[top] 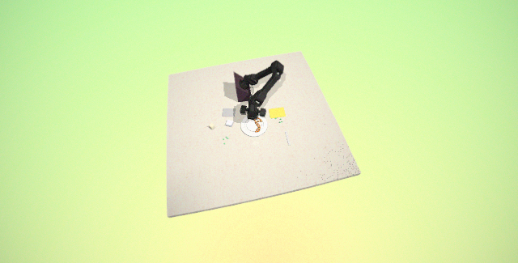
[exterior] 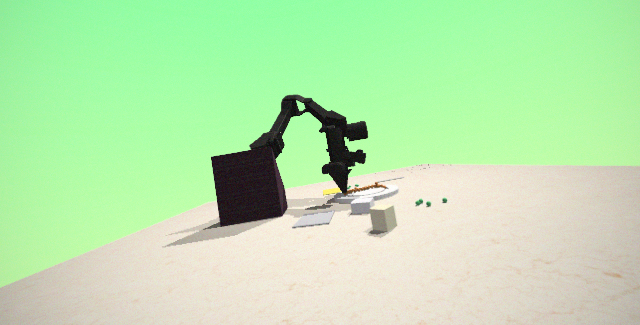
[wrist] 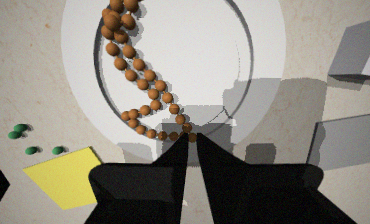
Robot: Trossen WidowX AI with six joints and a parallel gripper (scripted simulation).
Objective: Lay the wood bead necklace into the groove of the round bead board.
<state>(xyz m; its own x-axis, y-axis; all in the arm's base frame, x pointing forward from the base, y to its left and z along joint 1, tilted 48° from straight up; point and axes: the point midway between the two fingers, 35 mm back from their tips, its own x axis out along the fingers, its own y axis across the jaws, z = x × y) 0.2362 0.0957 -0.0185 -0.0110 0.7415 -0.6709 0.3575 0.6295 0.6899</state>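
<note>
The round white bead board is 60 mm ahead of my gripper tip and 10 mm below it. The rest, counted from my gripper tip: thin white strip (210 mm ahead, 220 mm to the left, 10 mm below); then yellow card (20 mm behind, 190 mm to the left, 20 mm below); then grey flat plate (90 mm behind, 190 mm to the right, 20 mm below).
</note>
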